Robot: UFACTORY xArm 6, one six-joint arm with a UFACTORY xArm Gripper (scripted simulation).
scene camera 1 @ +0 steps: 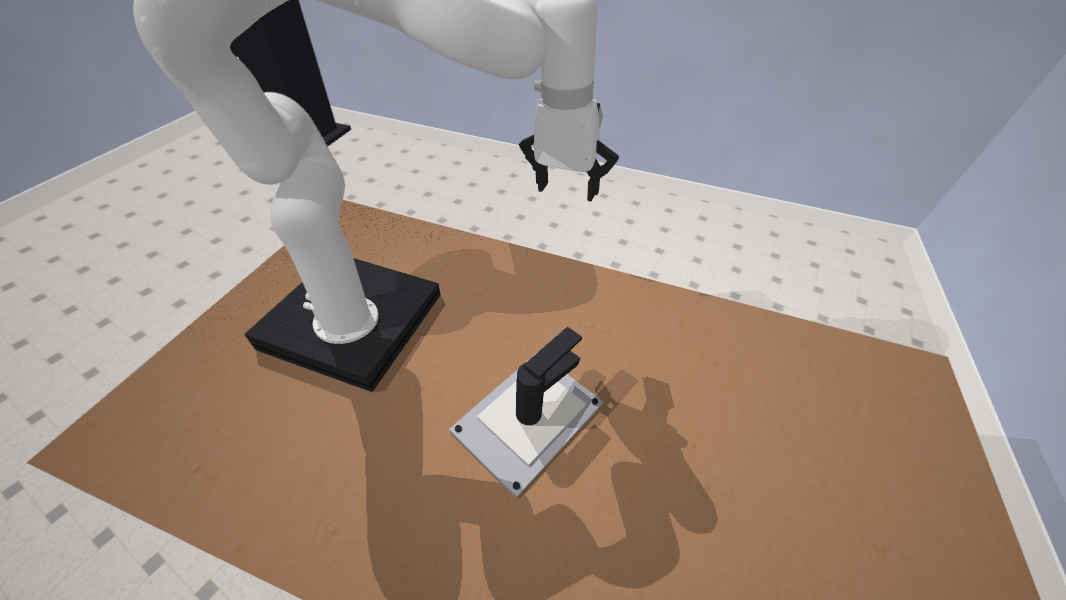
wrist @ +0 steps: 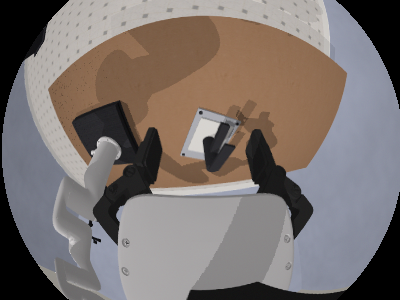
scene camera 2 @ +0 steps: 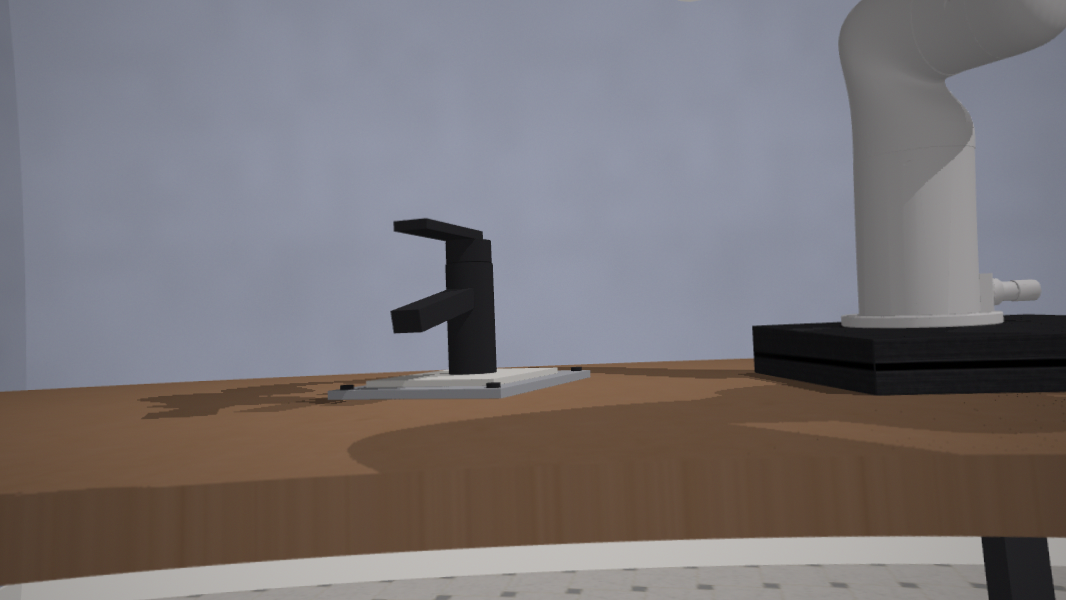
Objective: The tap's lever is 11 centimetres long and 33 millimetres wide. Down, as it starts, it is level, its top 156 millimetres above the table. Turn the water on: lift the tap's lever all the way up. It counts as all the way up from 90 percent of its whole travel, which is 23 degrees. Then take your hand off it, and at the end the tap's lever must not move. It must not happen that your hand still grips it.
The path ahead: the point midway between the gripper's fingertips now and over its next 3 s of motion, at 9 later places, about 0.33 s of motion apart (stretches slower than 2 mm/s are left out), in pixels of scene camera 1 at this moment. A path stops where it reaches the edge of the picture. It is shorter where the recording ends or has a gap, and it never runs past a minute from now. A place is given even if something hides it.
My gripper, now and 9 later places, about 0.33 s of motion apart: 567,192; 574,231; 574,276; 570,307; 569,314; 569,313; 569,314; 569,318; 568,323; 567,329
